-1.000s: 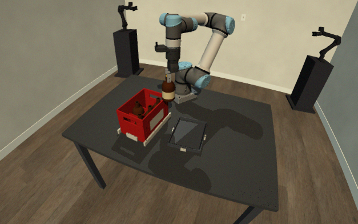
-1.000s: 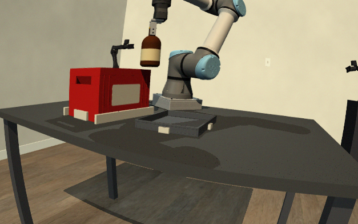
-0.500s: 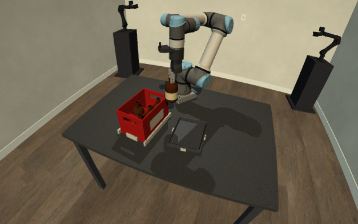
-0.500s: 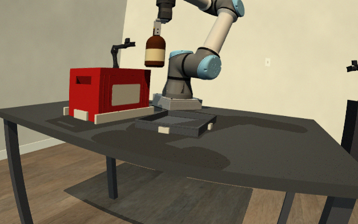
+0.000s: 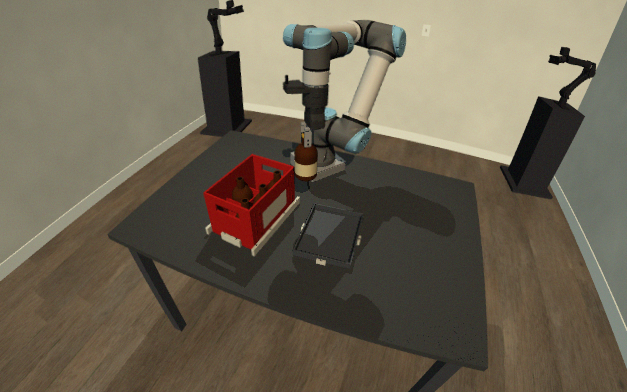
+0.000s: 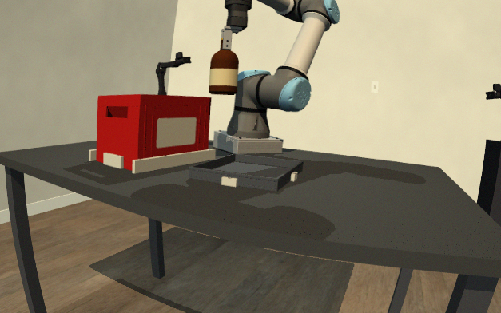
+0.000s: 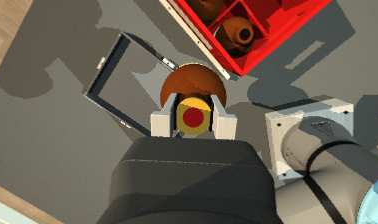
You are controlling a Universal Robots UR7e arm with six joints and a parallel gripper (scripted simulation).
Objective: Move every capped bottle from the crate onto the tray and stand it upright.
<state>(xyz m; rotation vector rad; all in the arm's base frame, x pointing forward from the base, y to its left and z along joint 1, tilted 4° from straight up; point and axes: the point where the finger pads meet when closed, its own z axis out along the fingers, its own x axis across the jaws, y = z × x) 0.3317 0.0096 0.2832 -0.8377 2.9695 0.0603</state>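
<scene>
My hand is 6 cm above the brown capped bottle. Round my hand: dark tray (7 cm ahead, 11 cm to the left, 31 cm below); red crate (5 cm ahead, 17 cm to the right, 24 cm below).
</scene>
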